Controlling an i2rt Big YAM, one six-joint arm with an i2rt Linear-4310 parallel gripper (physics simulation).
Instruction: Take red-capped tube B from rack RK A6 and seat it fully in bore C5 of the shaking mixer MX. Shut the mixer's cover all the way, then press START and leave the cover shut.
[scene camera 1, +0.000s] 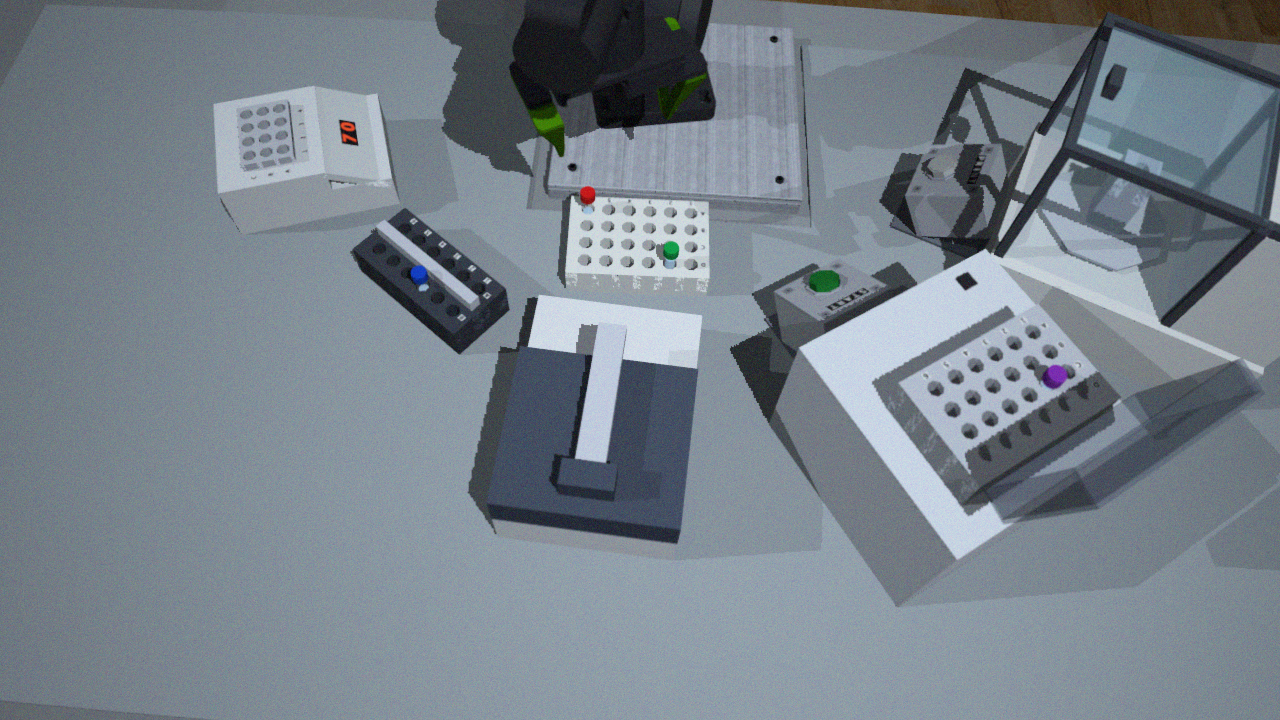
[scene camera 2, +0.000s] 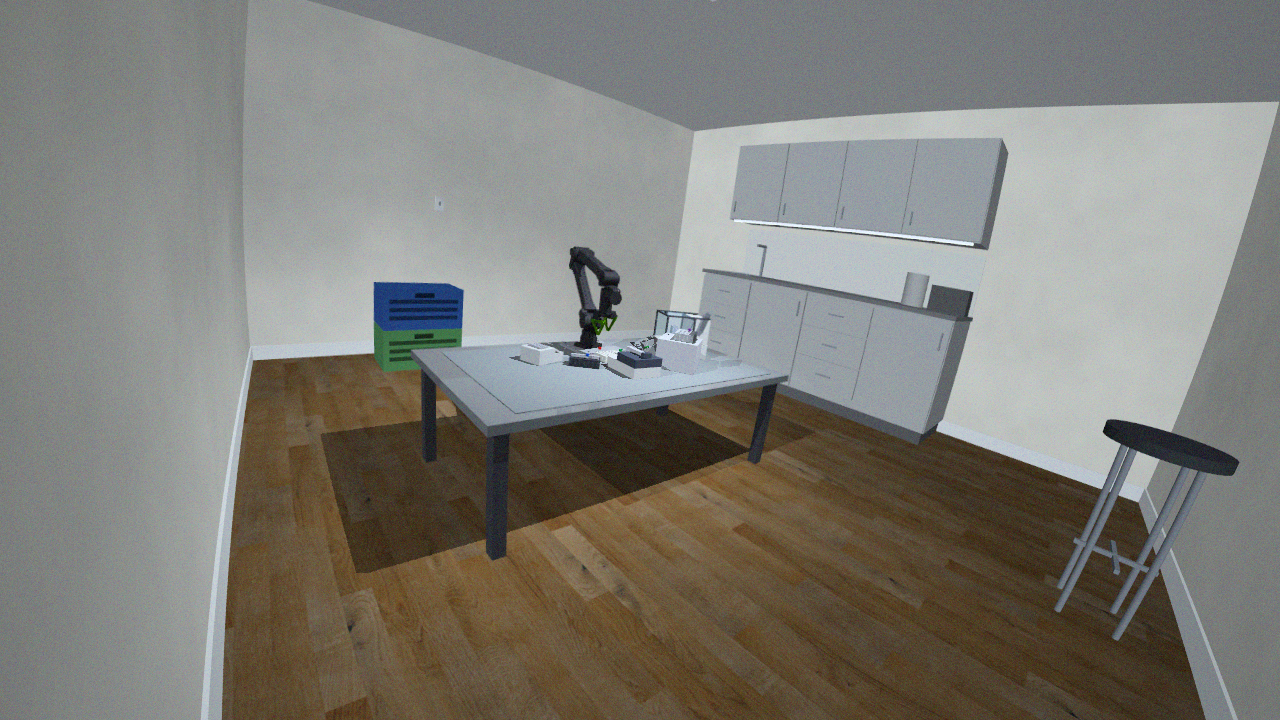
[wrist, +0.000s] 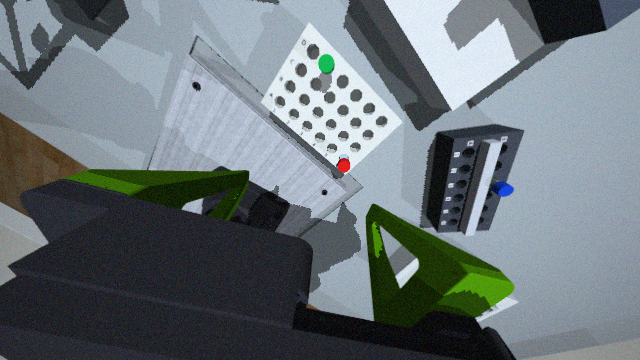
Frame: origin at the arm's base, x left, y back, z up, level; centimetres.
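Seen in the pictures: gripper, between the fingertips: (scene camera 1: 612, 132) (scene camera 2: 602, 333) (wrist: 310, 194); arm's base, origin of its link: (scene camera 1: 651, 94) (scene camera 2: 588, 346) (wrist: 247, 203).
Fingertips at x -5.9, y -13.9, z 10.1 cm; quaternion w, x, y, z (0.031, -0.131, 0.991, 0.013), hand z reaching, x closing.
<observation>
Pixels of each thing's top centre, then the offset from my fingertips to it. "pt": a spot on its surface instead.
- Red-capped tube B, centre of its top: (scene camera 1: 587, 192) (wrist: 343, 166) dx -2.3, dy -1.1, dz -6.2 cm
- white rack RK, centre of its top: (scene camera 1: 638, 236) (wrist: 330, 111) (scene camera 2: 611, 353) dx +1.8, dy -4.8, dz -8.6 cm
- mixer MX, a spot on its surface: (scene camera 1: 841, 385) pt dx +12.7, dy -26.7, dz +1.8 cm
- purple-capped tube, centre of its top: (scene camera 1: 1057, 373) dx +25.7, dy -30.0, dz +6.7 cm
- green button, centre of its top: (scene camera 1: 827, 276) dx +16.3, dy -13.9, dz -4.2 cm
- green-capped tube, centre of its top: (scene camera 1: 671, 247) (wrist: 326, 63) dx +4.2, dy -8.0, dz -6.2 cm
- dark-lidded device, centre of its top: (scene camera 1: 603, 378) (scene camera 2: 635, 348) dx -3.6, dy -22.4, dz -1.4 cm
- black rack, a spot on its surface: (scene camera 1: 483, 326) pt dx -12.8, dy -11.4, dz -10.5 cm
- blue-capped tube, centre of its top: (scene camera 1: 418, 272) (wrist: 506, 191) dx -17.6, dy -8.0, dz -6.0 cm
- white block, centre of its top: (scene camera 1: 295, 125) (wrist: 450, 308) (scene camera 2: 542, 344) dx -28.1, dy +8.6, dz -4.7 cm
- glass enclosure, centre of its top: (scene camera 1: 1187, 101) (scene camera 2: 675, 311) dx +42.1, dy -10.9, dz +10.6 cm
Red-capped tube B (scene camera 1: 587, 194) (wrist: 343, 165) stands upright in a corner hole of the white rack RK (scene camera 1: 626, 282) (wrist: 392, 123). My gripper (scene camera 1: 614, 134) (scene camera 2: 604, 324) (wrist: 310, 194) is open and empty, above the metal base plate behind the rack, to one side of the tube. The mixer MX (scene camera 1: 841, 385) (scene camera 2: 680, 353) is the large white box at the right, with a grid of bores and a purple-capped tube (scene camera 1: 1056, 376) in it. Its clear cover (scene camera 1: 1154, 429) stands open on the far right side. A green button (scene camera 1: 824, 281) sits on a small grey box beside the mixer; its label is hard to read.
A green-capped tube (scene camera 1: 670, 250) (wrist: 326, 63) shares the rack. A dark-lidded device (scene camera 1: 537, 420) stands in front of it, a black rack (scene camera 1: 483, 326) with a blue-capped tube (scene camera 1: 418, 274) (wrist: 504, 189) left. A white block (scene camera 1: 268, 210) is far left, a glass enclosure (scene camera 1: 1031, 201) back right.
</observation>
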